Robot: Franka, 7 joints.
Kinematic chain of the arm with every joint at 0, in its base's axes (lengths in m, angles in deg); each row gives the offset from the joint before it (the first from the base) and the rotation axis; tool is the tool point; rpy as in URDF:
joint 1: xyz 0 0 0.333 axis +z
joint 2: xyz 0 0 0 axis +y
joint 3: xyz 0 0 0.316 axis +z
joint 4: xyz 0.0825 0 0 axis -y
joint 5: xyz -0.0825 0 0.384 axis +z
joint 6: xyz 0 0 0 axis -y
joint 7: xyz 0.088 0 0 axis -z
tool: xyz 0 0 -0.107 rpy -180 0 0
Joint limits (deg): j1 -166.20..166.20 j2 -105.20..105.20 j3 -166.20..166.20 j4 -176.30..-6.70 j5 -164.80..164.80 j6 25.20..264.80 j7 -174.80..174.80
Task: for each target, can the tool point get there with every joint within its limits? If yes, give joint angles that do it. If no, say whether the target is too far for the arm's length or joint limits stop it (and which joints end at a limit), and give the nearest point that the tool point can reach.
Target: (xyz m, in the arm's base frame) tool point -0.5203 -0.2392 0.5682
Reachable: yes | joints 103.84 -63.37 70.51 -107.80 42.71 118.72 -11.71
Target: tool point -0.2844 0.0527 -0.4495
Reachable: no: joint limits stop it (at a limit: joint 1, joint 2) | nearest point -0.2831 0.0546 -0.3606 | short by 0.089 m
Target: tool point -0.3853 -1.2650 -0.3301
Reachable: no: too far | nearest point -0.2234 -0.7336 -0.0515 | short by 0.621 m
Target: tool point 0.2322 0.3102 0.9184
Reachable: yes | joints -83.97 -29.52 91.87 -21.25 -21.12 47.18 35.92
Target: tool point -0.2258 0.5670 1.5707
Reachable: no: too far | nearest point -0.1404 0.3525 1.1024 | short by 0.522 m
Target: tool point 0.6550 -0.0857 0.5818
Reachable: yes | joints -49.96 46.94 57.12 -63.49 -118.14 211.89 -122.84
